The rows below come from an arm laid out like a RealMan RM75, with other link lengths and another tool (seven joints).
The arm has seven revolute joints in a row. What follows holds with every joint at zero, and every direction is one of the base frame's. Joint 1 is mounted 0.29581 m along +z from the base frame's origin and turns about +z. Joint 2 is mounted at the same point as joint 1 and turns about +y. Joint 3 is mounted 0.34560 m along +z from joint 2 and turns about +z. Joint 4 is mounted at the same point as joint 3 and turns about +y. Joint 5 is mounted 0.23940 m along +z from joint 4 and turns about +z. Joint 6 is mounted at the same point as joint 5 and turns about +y. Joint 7 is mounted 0.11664 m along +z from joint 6 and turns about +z. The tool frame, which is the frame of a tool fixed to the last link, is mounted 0.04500 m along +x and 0.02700 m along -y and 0.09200 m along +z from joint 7; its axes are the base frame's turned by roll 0.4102, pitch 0.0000 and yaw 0.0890 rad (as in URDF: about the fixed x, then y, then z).
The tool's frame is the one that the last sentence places.
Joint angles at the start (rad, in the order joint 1, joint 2, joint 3, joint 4, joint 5, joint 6, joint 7): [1.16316, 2.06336, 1.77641, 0.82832, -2.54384, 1.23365, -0.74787]
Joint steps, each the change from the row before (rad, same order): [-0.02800, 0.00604, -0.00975, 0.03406, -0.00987, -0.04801, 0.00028]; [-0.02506, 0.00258, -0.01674, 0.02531, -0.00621, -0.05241, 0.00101]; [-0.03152, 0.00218, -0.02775, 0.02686, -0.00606, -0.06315, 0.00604]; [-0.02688, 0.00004, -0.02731, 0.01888, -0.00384, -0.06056, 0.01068]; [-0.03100, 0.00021, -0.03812, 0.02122, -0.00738, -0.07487, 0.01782]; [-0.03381, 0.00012, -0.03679, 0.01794, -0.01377, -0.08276, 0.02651]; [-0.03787, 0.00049, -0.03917, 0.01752, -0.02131, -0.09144, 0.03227]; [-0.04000, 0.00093, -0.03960, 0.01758, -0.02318, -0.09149, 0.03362]
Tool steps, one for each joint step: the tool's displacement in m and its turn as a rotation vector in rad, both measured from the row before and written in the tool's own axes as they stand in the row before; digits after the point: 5 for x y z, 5 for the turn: [-0.00180, -0.00478, 0.00308, 0.03859, -0.04000, 0.01182]; [-0.00139, -0.00513, 0.00342, 0.03913, -0.03716, 0.00874]; [0.00033, -0.00450, 0.00406, 0.04405, -0.03876, 0.00926]; [0.00062, -0.00389, 0.00363, 0.03920, -0.03292, 0.01241]; [0.00019, -0.00322, 0.00378, 0.04608, -0.03990, 0.01232]; [0.00207, -0.00384, 0.00376, 0.05052, -0.03829, 0.02097]; [0.00321, -0.00391, 0.00321, 0.05425, -0.04154, 0.02288]; [0.00372, -0.00266, 0.00171, 0.04931, -0.04334, 0.02341]
